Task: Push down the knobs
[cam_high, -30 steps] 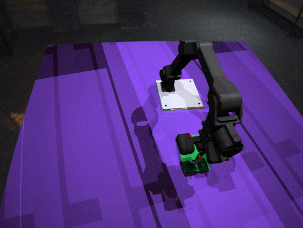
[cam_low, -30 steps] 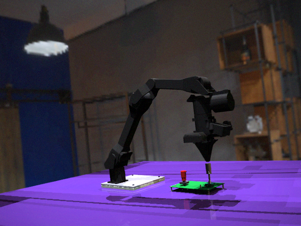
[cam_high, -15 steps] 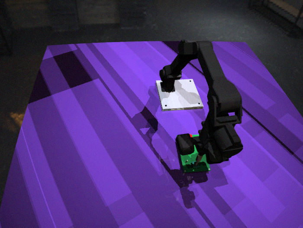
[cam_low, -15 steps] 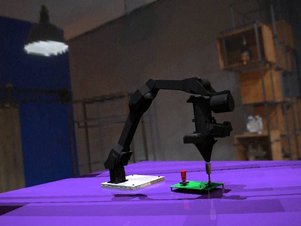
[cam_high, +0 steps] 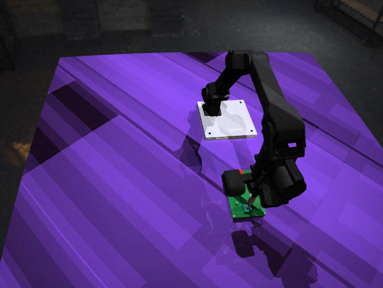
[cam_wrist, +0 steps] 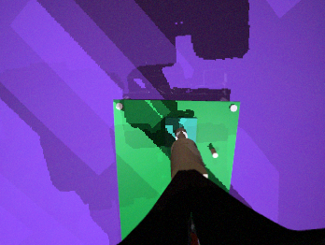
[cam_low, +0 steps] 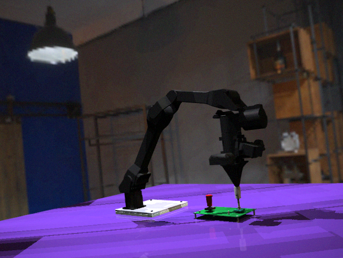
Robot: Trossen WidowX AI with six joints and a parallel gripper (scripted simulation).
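The tan knob lies 20 mm below my gripper tip. Round my gripper tip: red knob (100 mm behind, 40 mm below, 10 mm to the right).
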